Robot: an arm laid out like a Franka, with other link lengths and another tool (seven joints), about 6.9 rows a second.
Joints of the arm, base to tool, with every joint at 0 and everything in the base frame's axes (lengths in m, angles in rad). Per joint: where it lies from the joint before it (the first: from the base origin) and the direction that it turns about. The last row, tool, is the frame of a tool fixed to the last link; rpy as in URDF.
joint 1: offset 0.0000 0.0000 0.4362 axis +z
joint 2: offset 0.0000 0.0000 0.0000 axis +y
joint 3: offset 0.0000 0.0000 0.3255 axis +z
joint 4: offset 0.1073 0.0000 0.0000 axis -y
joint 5: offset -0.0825 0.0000 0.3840 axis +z
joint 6: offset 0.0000 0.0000 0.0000 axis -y
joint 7: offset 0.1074 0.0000 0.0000 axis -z
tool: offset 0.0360 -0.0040 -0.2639 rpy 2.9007 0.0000 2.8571
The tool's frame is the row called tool.
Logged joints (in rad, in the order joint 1, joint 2, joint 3, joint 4, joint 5, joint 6, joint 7), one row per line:
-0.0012 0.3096 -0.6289 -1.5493 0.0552 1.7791 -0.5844
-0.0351 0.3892 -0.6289 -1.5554 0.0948 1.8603 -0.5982
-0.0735 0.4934 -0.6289 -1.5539 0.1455 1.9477 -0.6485
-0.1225 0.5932 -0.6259 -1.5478 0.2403 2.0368 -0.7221
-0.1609 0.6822 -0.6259 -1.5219 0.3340 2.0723 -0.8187
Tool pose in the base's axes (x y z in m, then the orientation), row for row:
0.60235 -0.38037 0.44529 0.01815 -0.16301 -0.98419 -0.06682
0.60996 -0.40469 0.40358 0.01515 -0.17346 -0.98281 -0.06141
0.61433 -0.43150 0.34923 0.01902 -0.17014 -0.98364 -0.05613
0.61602 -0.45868 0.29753 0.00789 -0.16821 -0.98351 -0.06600
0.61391 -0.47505 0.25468 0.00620 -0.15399 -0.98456 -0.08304
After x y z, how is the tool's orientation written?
As a quaternion, w x y z.
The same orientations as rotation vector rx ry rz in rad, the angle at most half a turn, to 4 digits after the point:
-0.5063 -3.0567 -0.2075
-0.5397 -3.0582 -0.1911
-0.5281 -3.0533 -0.1742
-0.5258 -3.0744 -0.2063
-0.4819 -3.0809 -0.2599

